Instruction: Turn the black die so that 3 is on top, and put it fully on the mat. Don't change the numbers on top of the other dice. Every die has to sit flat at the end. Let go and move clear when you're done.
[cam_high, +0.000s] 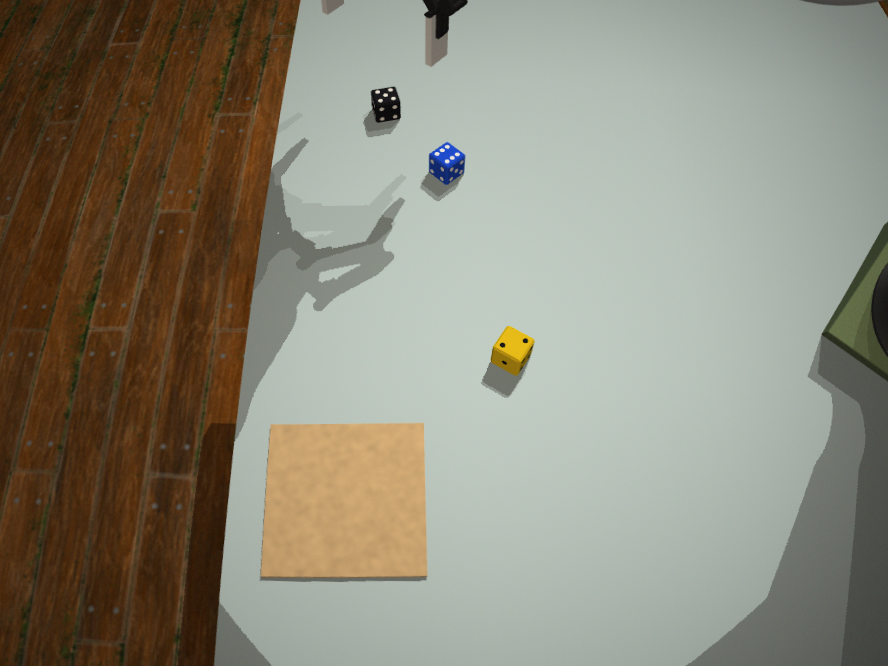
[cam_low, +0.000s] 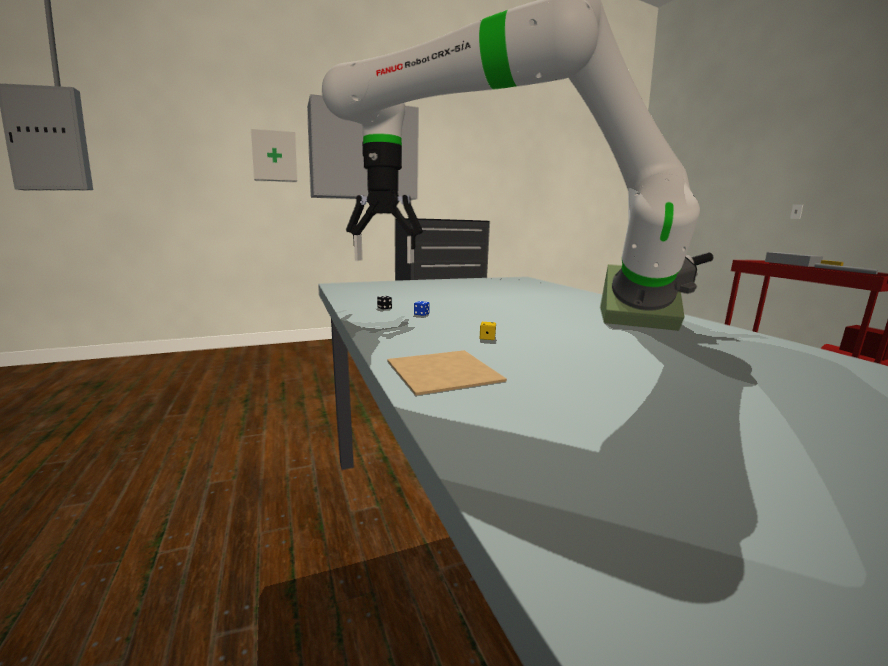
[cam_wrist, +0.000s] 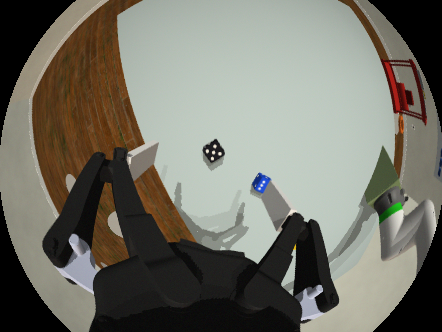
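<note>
Now: the black die 120 mm below my hand. Round my hand: yellow die (210 mm behind, 290 mm to the left, 120 mm below); then blue die (90 mm behind, 70 mm to the left, 120 mm below); then tan mat (100 mm behind, 460 mm to the left, 130 mm below).
</note>
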